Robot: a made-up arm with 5 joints. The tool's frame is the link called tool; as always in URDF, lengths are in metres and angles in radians.
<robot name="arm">
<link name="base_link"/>
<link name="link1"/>
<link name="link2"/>
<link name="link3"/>
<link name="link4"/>
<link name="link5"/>
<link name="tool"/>
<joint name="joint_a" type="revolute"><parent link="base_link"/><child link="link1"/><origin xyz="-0.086 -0.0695 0.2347" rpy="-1.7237 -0.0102 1.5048"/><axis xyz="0 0 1"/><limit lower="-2.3" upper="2.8"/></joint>
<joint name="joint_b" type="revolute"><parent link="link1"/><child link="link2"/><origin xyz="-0.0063 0.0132 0.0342" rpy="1.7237 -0.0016 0.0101"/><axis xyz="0 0 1"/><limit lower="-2.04" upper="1.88"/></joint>
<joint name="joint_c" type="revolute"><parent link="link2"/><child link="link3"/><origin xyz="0.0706 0.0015 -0.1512" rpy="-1.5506 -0.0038 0.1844"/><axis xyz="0 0 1"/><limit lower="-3.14" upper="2.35"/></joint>
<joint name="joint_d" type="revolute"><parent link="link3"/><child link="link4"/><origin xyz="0.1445 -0.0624 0.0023" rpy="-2.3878 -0.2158 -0.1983"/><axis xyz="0 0 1"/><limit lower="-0.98" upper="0.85"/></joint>
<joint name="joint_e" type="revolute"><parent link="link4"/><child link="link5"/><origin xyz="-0.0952 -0.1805 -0.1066" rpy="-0.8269 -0.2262 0.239"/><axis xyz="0 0 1"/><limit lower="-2.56" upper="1.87"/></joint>
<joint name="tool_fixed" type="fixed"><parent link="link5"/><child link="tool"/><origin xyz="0.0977 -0.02 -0.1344" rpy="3.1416 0 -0.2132"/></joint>
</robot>
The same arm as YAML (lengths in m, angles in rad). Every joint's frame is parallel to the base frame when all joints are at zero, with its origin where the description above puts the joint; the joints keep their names.
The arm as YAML. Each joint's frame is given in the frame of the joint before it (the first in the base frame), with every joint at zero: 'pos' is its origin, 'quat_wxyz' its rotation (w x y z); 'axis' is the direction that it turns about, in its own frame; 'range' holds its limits. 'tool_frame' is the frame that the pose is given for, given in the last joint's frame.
length_unit: m
angle_unit: rad
joints:
  - joint: joint_a
    pos: [-0.086, -0.0695, 0.2347]
    quat_wxyz: [1.0, 0.0, 0.0, 0.0]
    axis: [-0.986082, 0.066699, -0.152297]
    range: [-2.3, 2.8]
  - joint: joint_b
    pos: [-0.0321, -0.004, -0.0183]
    quat_wxyz: [1.0, 0.0, 0.0, 0.0]
    axis: [0.0, 0.0, 1.0]
    range: [-2.04, 1.88]
  - joint: joint_c
    pos: [0.0032, 0.0705, -0.1512]
    quat_wxyz: [1.0, 0.0, 0.0, 0.0]
    axis: [-0.992785, -0.118198, 0.0202]
    range: [-3.14, 2.35]
  - joint: joint_d
    pos: [-0.0181, 0.1431, 0.063]
    quat_wxyz: [1.0, 0.0, 0.0, 0.0]
    axis: [0.659911, 0.370906, -0.653411]
    range: [-0.98, 0.85]
  - joint: joint_e
    pos: [-0.1623, -0.1417, -0.0812]
    quat_wxyz: [1.0, 0.0, 0.0, 0.0]
    axis: [1.0, 0.0001, 0.0]
    range: [-2.56, 1.87]
tool_frame:
  pos: [-0.1344, 0.0997, 0.0011]
  quat_wxyz: [0.499977, -0.499995, -0.500005, 0.500023]

